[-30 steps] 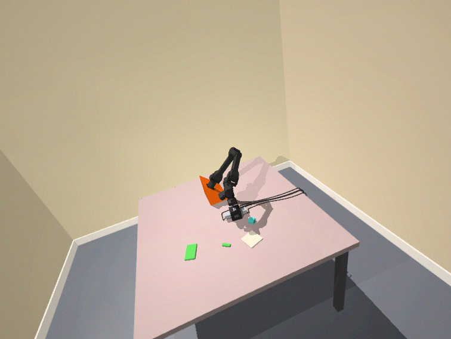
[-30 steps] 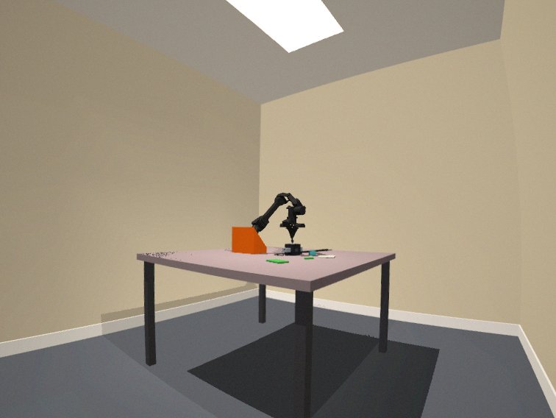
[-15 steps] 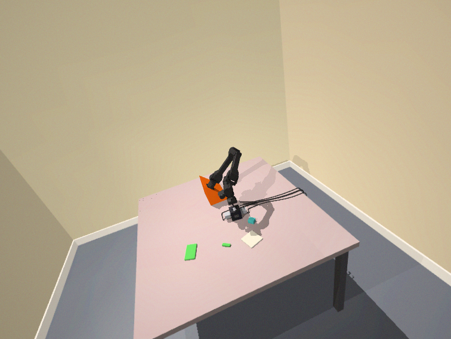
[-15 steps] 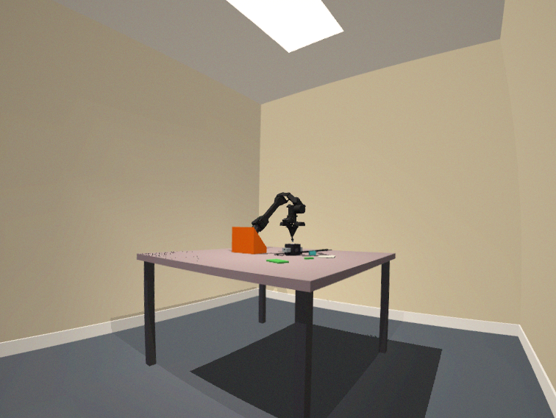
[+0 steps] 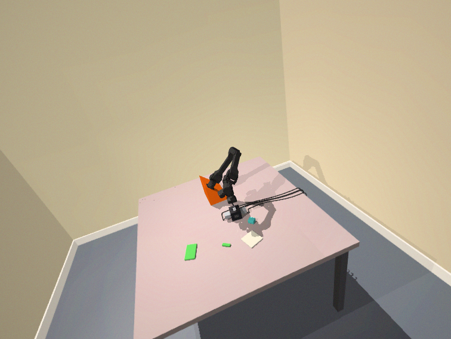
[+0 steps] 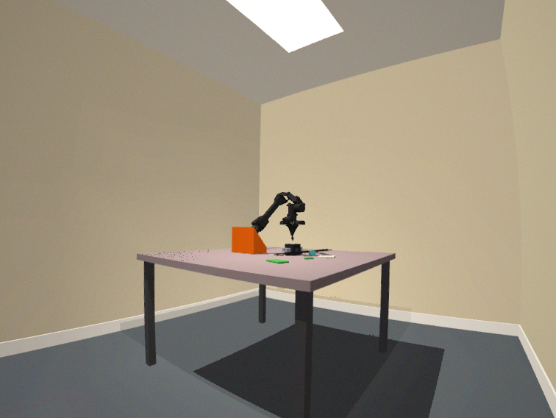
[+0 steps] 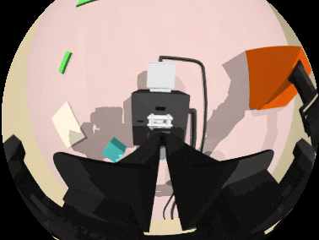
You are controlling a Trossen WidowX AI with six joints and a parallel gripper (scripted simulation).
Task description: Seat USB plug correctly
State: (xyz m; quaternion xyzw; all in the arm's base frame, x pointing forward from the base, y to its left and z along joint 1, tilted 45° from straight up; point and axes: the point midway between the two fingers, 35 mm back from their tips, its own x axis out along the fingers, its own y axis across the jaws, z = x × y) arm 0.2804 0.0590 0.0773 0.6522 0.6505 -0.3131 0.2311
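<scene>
The USB plug lies 1 cm below my gripper tip. Round my gripper tip: green card: 16 cm ahead, 37 cm to the right, 13 cm below; teal cube: 11 cm ahead, 9 cm to the left, 12 cm below; cream pad: 25 cm ahead, 3 cm to the left, 13 cm below.
</scene>
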